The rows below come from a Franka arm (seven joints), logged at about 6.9 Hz.
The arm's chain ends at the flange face. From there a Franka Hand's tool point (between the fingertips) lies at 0.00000 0.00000 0.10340 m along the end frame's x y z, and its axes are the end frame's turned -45 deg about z.
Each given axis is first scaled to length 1.
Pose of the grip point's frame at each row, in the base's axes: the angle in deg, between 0 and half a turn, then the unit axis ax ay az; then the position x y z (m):
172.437 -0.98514 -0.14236 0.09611 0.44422 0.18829 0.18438
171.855 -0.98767 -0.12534 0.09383 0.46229 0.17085 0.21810
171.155 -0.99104 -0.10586 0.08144 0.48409 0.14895 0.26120
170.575 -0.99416 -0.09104 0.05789 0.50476 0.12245 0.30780
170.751 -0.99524 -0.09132 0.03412 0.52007 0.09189 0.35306
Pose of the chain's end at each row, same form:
177.223 -0.96281 0.24501 0.11387 0.46565 0.17770 0.28498
176.585 -0.95845 0.26162 0.11370 0.48319 0.15880 0.31865
175.396 -0.95404 0.28084 0.10461 0.50236 0.13497 0.36201
173.829 -0.95148 0.29577 0.08487 0.51812 0.10670 0.40912
172.951 -0.95312 0.29609 0.06239 0.52856 0.07599 0.45488

